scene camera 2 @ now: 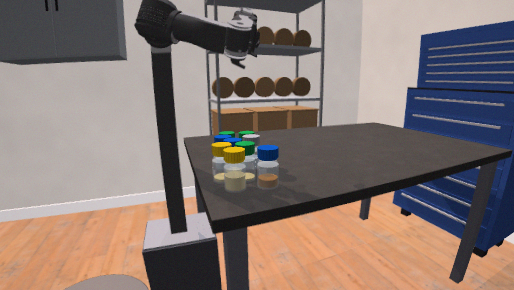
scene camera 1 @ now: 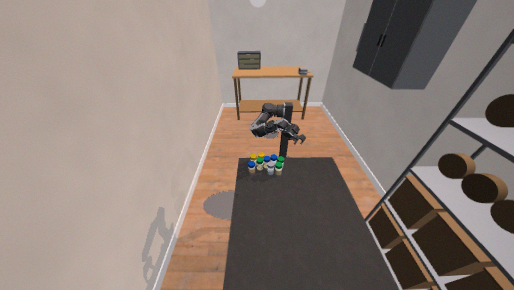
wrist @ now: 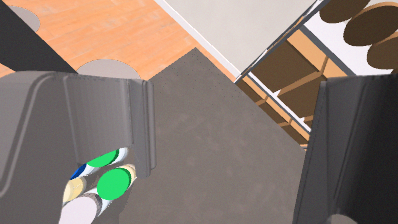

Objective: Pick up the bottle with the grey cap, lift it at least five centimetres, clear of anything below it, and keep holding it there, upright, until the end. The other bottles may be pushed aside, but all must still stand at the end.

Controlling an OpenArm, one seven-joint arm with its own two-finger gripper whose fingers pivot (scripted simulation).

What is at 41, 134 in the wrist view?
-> The gripper.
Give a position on a blue-capped bottle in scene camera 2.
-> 267, 167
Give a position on a black arm post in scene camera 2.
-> At 161, 62
